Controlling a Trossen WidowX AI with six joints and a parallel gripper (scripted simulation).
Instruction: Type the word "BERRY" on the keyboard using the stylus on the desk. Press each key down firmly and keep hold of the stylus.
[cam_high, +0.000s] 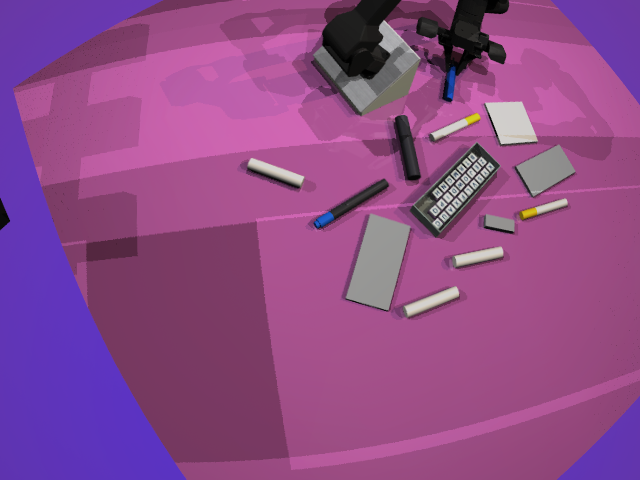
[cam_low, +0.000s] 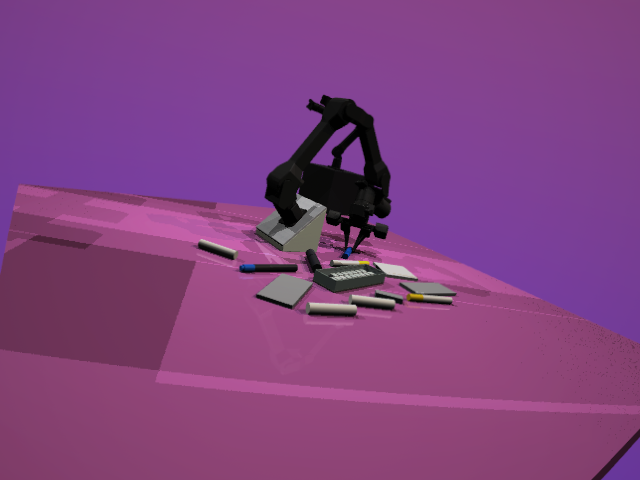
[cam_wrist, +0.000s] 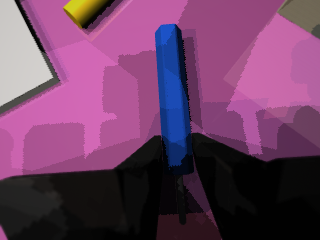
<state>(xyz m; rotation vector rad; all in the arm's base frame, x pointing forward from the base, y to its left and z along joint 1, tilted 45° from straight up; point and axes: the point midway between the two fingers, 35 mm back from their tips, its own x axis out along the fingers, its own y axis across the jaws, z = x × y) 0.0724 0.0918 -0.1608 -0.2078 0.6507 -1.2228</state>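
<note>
The white pad is 15 cm ahead of my gripper tip and 3 cm to the left of it. Also, from my gripper tip: blue stylus: right at my gripper tip; small grey block: 28 cm ahead, 16 cm to the right; blue-tipped black marker: 9 cm ahead, 38 cm to the right.
</note>
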